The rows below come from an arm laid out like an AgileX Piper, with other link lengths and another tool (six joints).
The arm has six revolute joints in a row. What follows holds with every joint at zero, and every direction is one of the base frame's. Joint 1 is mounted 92.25 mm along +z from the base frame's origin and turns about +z. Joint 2 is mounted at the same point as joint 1 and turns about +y. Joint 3 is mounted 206.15 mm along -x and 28.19 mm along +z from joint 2 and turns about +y. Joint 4 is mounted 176 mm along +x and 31.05 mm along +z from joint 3 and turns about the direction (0.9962, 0, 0.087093). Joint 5 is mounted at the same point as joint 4 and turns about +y. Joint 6 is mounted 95.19 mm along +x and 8.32 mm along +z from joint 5 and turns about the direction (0.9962, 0, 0.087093). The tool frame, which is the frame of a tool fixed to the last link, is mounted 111.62 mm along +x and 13 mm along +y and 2.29 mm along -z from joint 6; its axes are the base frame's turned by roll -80.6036, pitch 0.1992 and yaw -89.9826 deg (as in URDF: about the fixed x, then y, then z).
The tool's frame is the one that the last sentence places.
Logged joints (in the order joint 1, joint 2, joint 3, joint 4, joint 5, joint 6), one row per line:
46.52, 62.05, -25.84, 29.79, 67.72, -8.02
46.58, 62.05, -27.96, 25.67, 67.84, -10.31
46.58, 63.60, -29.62, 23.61, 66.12, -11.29
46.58, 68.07, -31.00, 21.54, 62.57, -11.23
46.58, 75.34, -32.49, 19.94, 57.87, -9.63
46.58, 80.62, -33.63, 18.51, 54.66, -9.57
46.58, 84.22, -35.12, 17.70, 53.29, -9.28
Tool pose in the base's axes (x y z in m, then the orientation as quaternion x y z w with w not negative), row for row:
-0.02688, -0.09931, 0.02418, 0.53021, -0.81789, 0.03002, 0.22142
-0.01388, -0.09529, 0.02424, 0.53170, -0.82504, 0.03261, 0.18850
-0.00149, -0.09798, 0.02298, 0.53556, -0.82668, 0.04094, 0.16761
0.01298, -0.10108, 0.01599, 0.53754, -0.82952, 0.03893, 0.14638
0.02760, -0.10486, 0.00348, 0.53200, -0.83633, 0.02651, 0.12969
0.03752, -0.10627, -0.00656, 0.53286, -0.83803, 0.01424, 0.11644
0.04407, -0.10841, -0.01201, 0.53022, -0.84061, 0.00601, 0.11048
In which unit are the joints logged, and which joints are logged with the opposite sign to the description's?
The joints are logged in degrees. Opposite sign: joint 1, joint 4.
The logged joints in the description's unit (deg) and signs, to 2 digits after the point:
-46.52, 62.05, -25.84, -29.79, 67.72, -8.02
-46.58, 62.05, -27.96, -25.67, 67.84, -10.31
-46.58, 63.60, -29.62, -23.61, 66.12, -11.29
-46.58, 68.07, -31.00, -21.54, 62.57, -11.23
-46.58, 75.34, -32.49, -19.94, 57.87, -9.63
-46.58, 80.62, -33.63, -18.51, 54.66, -9.57
-46.58, 84.22, -35.12, -17.70, 53.29, -9.28

